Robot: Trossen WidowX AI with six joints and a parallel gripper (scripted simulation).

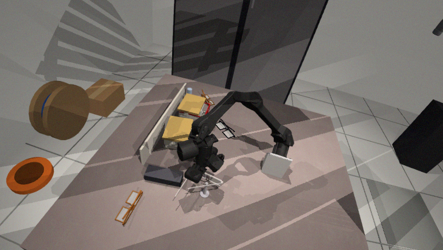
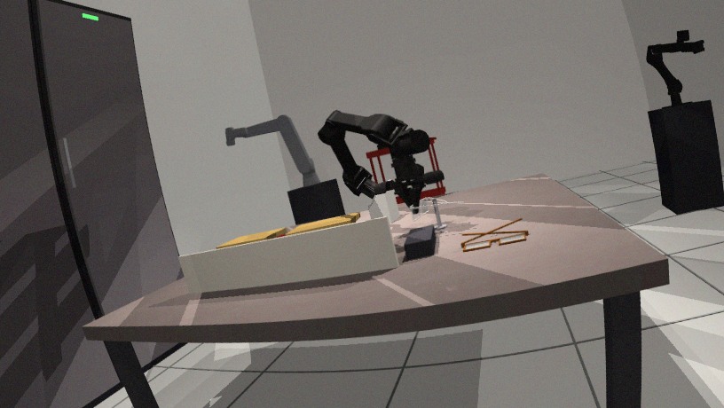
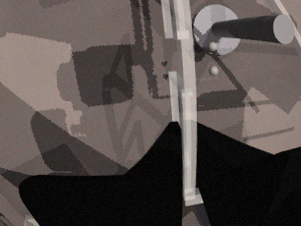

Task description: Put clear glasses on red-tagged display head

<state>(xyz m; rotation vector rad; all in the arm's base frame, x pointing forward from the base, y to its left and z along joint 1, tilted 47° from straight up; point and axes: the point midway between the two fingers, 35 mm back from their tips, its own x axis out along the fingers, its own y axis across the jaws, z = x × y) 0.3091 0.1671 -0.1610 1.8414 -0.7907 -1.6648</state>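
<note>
Now: the small metal post 5 cm behind my gripper tip, 4 cm to the left of it and 4 cm below it. Also, from my gripper tip: dark box 15 cm ahead, 5 cm to the left, 4 cm below; then white panel 31 cm ahead, 26 cm to the right, 1 cm below.
</note>
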